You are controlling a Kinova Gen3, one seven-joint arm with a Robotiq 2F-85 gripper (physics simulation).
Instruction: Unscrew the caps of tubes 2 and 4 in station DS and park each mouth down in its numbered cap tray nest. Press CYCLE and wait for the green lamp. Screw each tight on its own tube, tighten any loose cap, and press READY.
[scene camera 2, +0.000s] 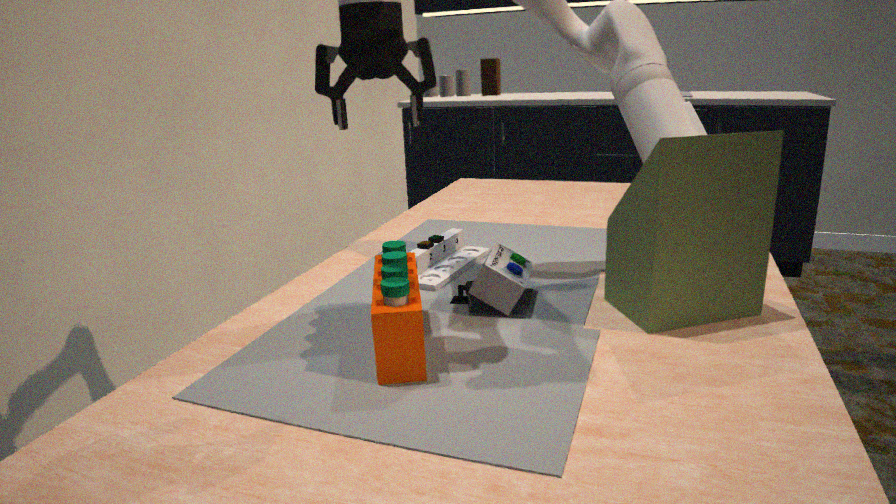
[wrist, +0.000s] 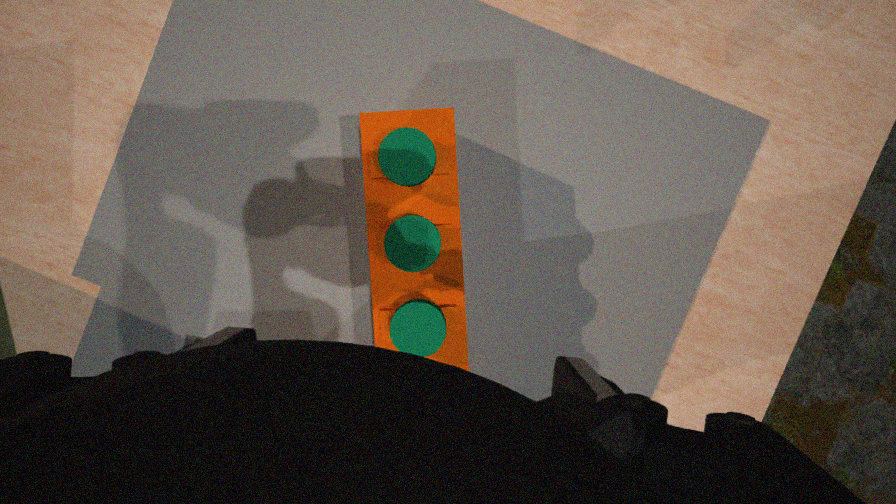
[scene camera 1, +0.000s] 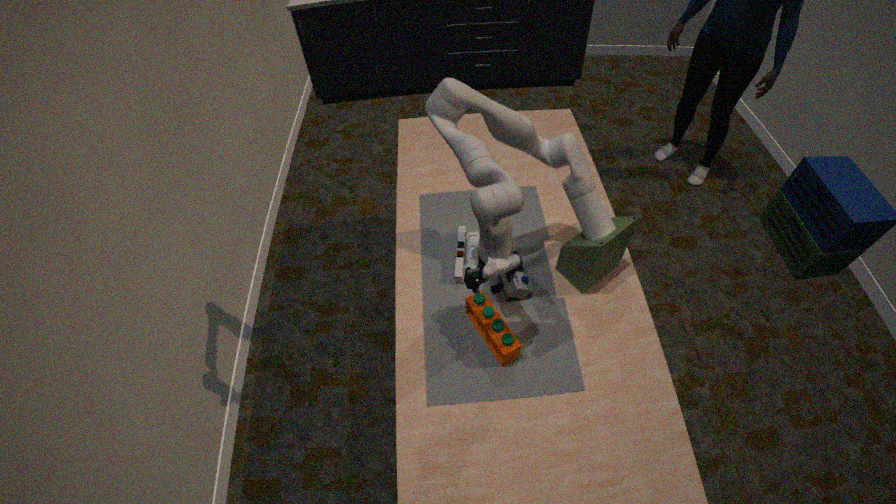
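Note:
An orange tube block (scene camera 1: pixel 493 327) stands on the grey mat with four green-capped tubes in a row; it also shows in scene camera 2 (scene camera 2: pixel 397 319) and in the wrist view (wrist: pixel 413 235), where three caps show and the fourth is hidden by the gripper body. All caps sit on their tubes. My gripper (scene camera 2: pixel 375 112) is open and empty, hanging high above the far end of the block. A white cap tray (scene camera 2: pixel 448 258) lies behind the block, its nests empty. A white button box (scene camera 2: pixel 501 277) with a green and a blue button sits tilted beside the tray.
A green arm base (scene camera 2: pixel 692 228) stands at the right of the mat. A dark cabinet (scene camera 2: pixel 614 147) with several jars on top lies behind the table. A person (scene camera 1: pixel 726 75) stands at the far right, near a blue and green crate (scene camera 1: pixel 827 216).

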